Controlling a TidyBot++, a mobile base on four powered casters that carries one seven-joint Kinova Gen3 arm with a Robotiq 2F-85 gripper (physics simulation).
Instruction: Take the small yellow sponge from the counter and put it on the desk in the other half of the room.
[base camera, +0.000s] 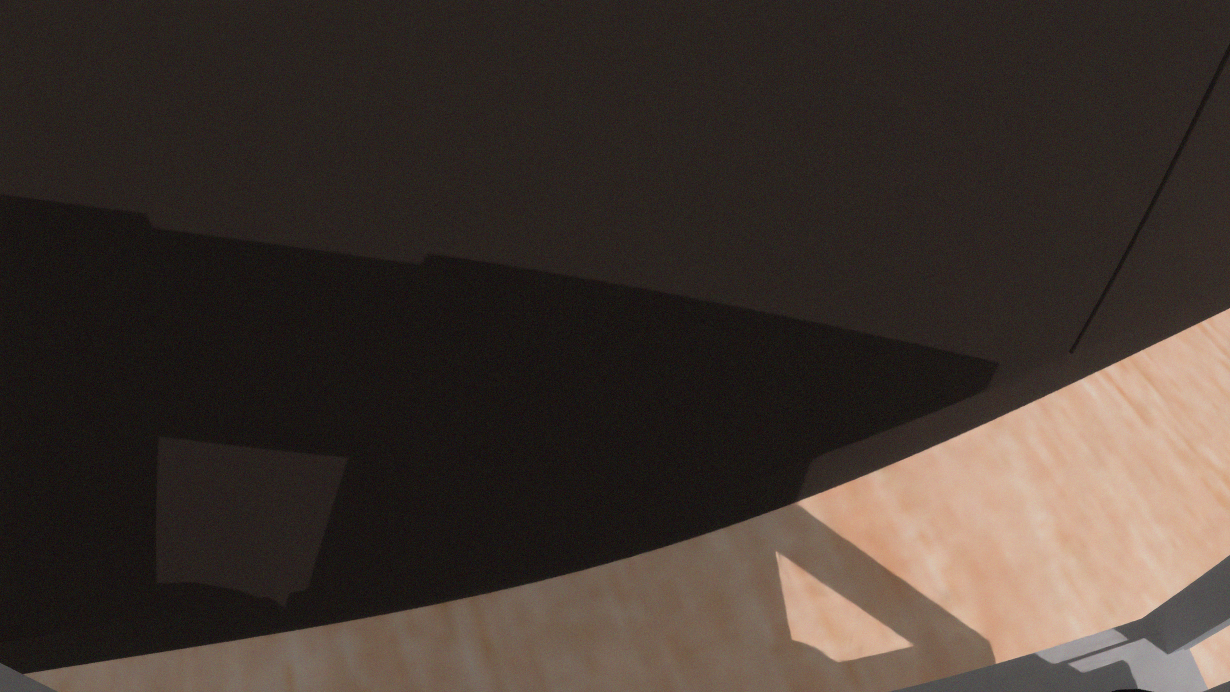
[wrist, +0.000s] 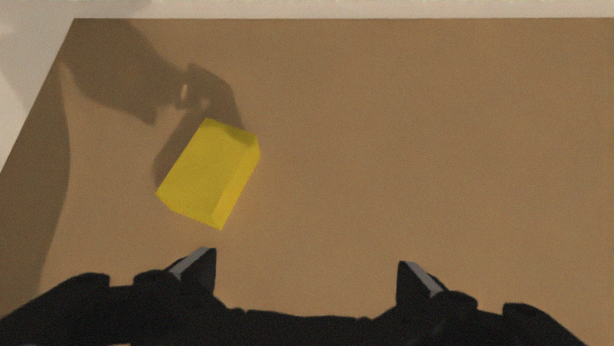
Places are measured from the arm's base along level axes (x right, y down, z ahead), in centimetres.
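Pixels of known places: gripper, fingertip midpoint: (wrist: 305, 274).
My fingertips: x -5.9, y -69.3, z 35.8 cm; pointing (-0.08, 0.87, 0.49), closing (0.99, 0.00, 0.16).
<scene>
Ahead of a thing's pixels: the offset from my fingertips to its top centre. "spot": to the spot under its first point. Level surfaces: height alone.
The small yellow sponge {dx -12.9, dy +13.5, dz +11.0 cm} (wrist: 207, 172) lies on the brown counter {dy +18.0 cm} (wrist: 400, 125), left of the middle in the wrist view, turned at an angle. My gripper (wrist: 305, 274) is open, with its fingers wide apart and nothing between them. The sponge lies beyond the left fingertip and left of the space between the fingers, apart from both. How high the fingers stand over the counter I cannot tell exactly. The desk does not show in either view.
The counter's far and left edges show in the wrist view, with a pale surface (wrist: 300, 9) beyond. The arm's shadow falls by the sponge. In the base camera view a dark cabinet front {spot: dx +6.0, dy +80.6, dz -14.4 cm} (base camera: 602, 154) rises close ahead above the wooden floor {dy +109.0 cm} (base camera: 1075, 481).
</scene>
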